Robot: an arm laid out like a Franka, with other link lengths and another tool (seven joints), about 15 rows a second.
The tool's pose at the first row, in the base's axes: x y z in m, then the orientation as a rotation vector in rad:
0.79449 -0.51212 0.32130 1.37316 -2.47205 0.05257
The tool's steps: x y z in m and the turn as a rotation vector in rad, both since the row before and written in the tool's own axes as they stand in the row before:
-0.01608 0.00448 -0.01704 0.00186 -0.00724 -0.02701
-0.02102 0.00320 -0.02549 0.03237 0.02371 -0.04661
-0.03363 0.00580 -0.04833 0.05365 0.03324 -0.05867
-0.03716 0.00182 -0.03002 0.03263 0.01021 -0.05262
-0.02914 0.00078 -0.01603 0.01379 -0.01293 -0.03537
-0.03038 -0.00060 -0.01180 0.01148 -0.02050 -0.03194
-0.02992 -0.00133 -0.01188 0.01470 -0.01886 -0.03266
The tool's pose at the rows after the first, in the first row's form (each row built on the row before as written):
0.80295 -0.49339 0.33341 1.40963 -2.45940 0.04394
0.81642 -0.46963 0.35228 1.47079 -2.41613 0.09010
0.83671 -0.42784 0.38892 1.54982 -2.35961 0.16612
0.85447 -0.38667 0.40551 1.62044 -2.31678 0.20103
0.86561 -0.35584 0.41117 1.67279 -2.29925 0.19961
0.87658 -0.32519 0.41284 1.72373 -2.28864 0.19006
0.88712 -0.29485 0.41541 1.77625 -2.27620 0.18535

